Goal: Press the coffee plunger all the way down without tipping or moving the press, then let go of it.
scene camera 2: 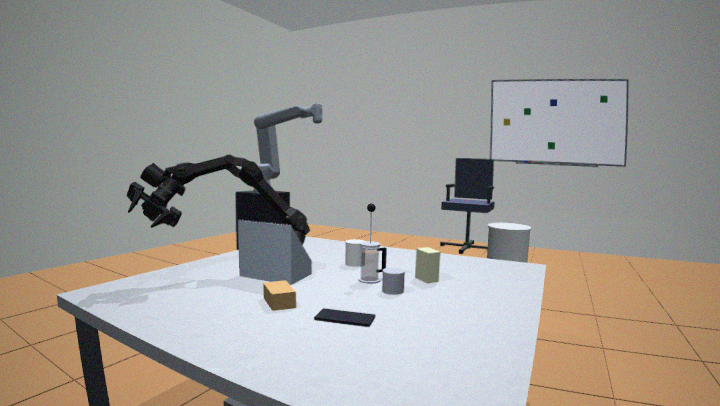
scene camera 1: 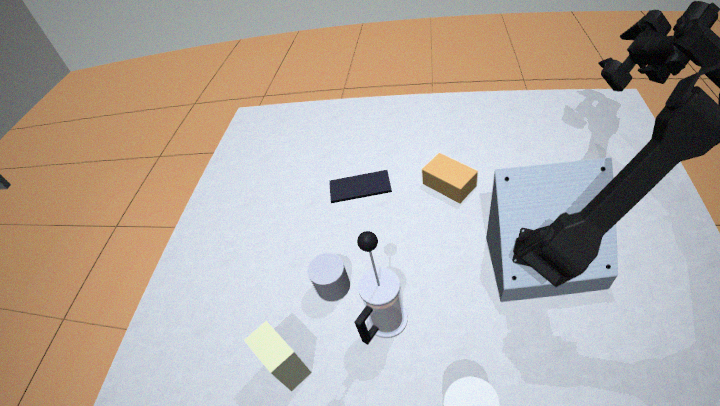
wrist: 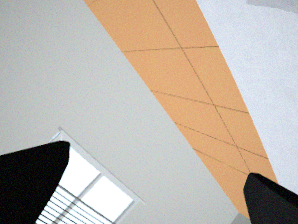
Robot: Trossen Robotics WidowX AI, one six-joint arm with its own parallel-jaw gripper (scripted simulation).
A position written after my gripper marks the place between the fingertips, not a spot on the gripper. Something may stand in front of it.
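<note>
In scene camera 1 you'd see my gripper (scene camera 1: 610, 50), which is open and holds nothing, along with a glass coffee press (scene camera 1: 379, 288), a flat dark slab (scene camera 1: 375, 183), a pale yellow block (scene camera 1: 276, 355), an orange block (scene camera 1: 456, 181) and a grey cylinder (scene camera 1: 327, 272). Scene camera 2 shows the glass coffee press (scene camera 2: 370, 251), the orange block (scene camera 2: 279, 295) and my gripper (scene camera 2: 139, 219). The wrist view shows my gripper (wrist: 159, 167), but the glass coffee press is out of frame in the wrist view, and the orange block is out of frame in the wrist view too.
</note>
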